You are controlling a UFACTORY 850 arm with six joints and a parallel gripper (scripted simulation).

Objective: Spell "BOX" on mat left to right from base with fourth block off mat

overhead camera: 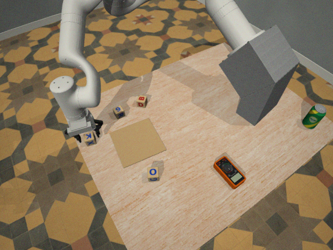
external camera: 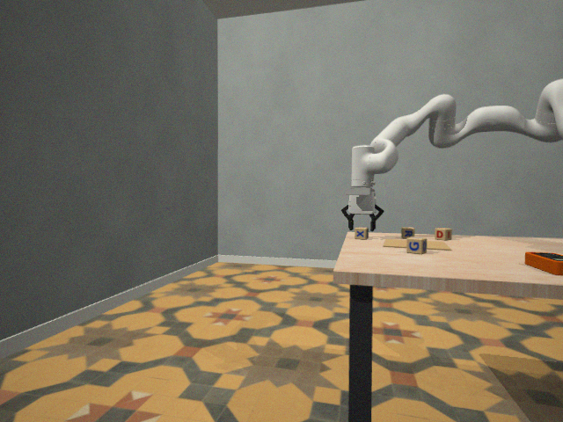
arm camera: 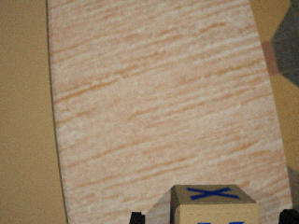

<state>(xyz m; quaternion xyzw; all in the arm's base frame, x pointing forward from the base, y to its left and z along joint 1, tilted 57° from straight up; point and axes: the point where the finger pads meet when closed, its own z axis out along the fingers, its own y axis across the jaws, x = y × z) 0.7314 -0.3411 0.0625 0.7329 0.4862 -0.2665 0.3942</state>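
The X block lies 20 mm below my hand. The rest, counted from my hand: B block (320 mm behind, 20 mm to the right, 20 mm below); O block (320 mm to the left, 100 mm behind, 20 mm below); tan mat (160 mm behind, 140 mm to the left, 40 mm below).
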